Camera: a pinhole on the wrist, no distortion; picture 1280 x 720 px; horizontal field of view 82.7 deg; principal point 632.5 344.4 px. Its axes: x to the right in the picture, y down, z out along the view. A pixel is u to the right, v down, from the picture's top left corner.
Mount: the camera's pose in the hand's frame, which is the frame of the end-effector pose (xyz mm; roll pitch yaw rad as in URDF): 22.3 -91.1 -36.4 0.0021 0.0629 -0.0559
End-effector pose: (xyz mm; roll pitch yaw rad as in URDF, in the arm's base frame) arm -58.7 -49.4 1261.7 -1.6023 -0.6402 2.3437
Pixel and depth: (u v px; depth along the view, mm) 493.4 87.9 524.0
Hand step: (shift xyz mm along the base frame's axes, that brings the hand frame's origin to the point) -220.4 -491.4 173.5
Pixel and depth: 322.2 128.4 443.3
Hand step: -138.1 -465.9 74.3
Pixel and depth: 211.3 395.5 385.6
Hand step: -145.2 -372.5 -70.4
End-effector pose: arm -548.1 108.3 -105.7 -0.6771 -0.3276 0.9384
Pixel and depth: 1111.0 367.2 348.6
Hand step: 7.1 199.5 363.5
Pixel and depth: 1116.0 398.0 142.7
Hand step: 49.5 59.3 165.9
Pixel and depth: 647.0 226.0 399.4
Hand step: -126.6 1.3 377.6
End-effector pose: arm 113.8 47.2 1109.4 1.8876 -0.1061 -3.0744
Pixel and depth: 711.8 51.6 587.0
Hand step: -188.0 402.1 -472.7
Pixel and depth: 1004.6 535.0 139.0
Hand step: -117.3 66.8 -75.5
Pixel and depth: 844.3 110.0 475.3
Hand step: -241.7 312.8 -354.1
